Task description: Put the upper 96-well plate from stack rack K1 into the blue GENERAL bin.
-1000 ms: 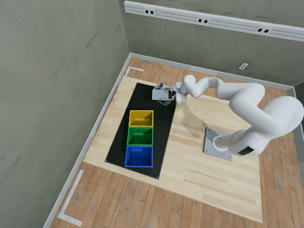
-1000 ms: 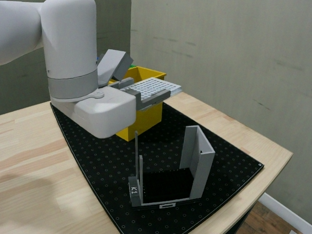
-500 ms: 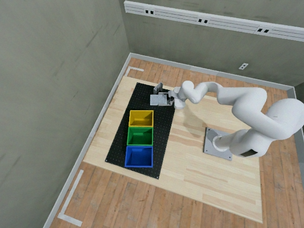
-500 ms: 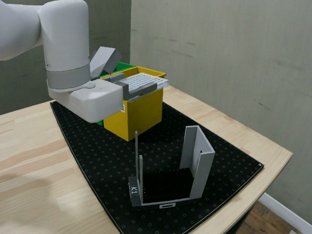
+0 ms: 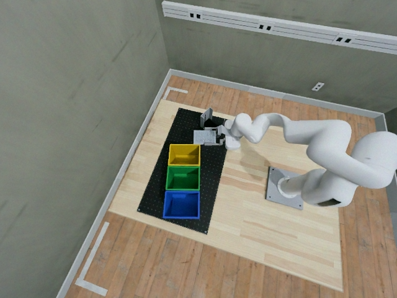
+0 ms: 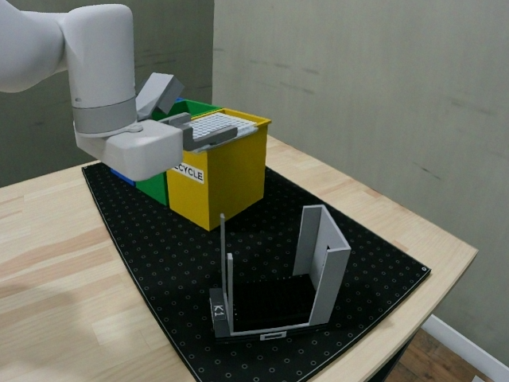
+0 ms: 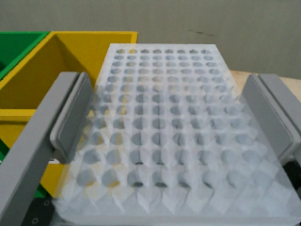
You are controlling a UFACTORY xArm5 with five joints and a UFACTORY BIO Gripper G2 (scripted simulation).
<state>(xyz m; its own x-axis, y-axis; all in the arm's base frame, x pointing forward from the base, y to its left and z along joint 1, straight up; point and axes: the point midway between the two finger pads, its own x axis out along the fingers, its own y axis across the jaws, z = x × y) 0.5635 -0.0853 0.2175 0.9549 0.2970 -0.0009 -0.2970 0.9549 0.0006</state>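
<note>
The blue general bin lies 38 cm to the left of my hand, 14 cm below it and 2 cm ahead of it. From my hand the other things lie so: yellow recycle bin 14 cm below, 13 cm to the left, 10 cm ahead; then clear 96-well plate 2 cm ahead, 1 cm to the left, 1 cm below; then black plate 20 cm below, 18 cm to the right, 2 cm ahead.
</note>
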